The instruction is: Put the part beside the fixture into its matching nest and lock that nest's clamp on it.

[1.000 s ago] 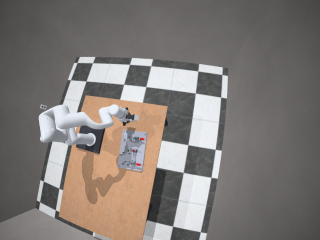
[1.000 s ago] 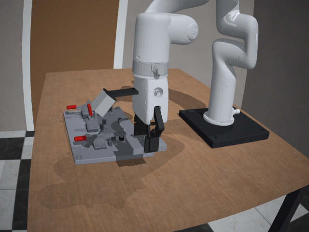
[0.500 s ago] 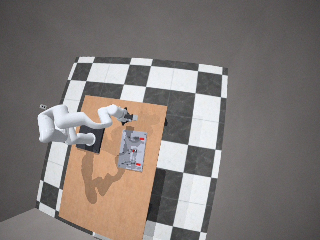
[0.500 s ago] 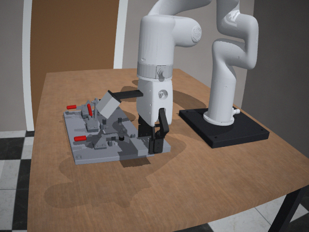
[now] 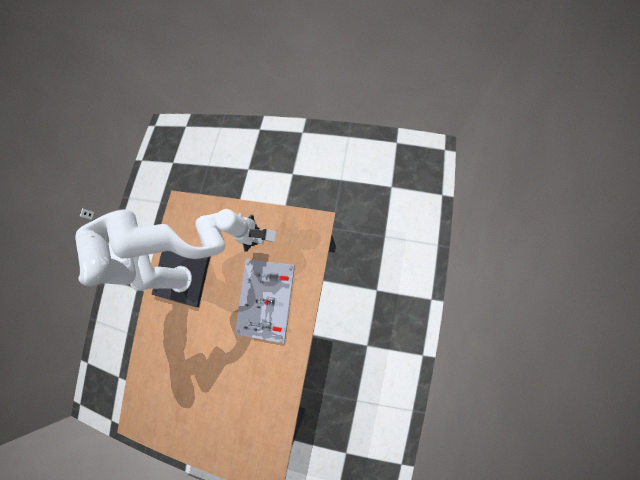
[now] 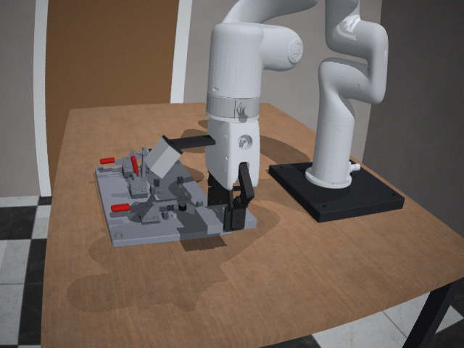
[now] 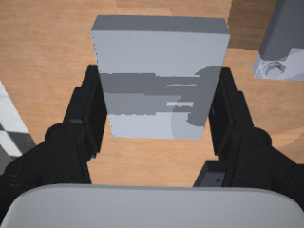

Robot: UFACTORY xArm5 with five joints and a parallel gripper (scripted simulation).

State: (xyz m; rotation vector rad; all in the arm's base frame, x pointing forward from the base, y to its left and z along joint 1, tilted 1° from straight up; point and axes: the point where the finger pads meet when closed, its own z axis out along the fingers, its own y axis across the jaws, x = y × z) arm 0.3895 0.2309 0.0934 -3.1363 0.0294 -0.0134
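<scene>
My gripper is now 270 mm to the left of the grey fixture plate, 100 mm above it and 50 mm short of it. Round my hand: grey rectangular part 10 mm below.
</scene>
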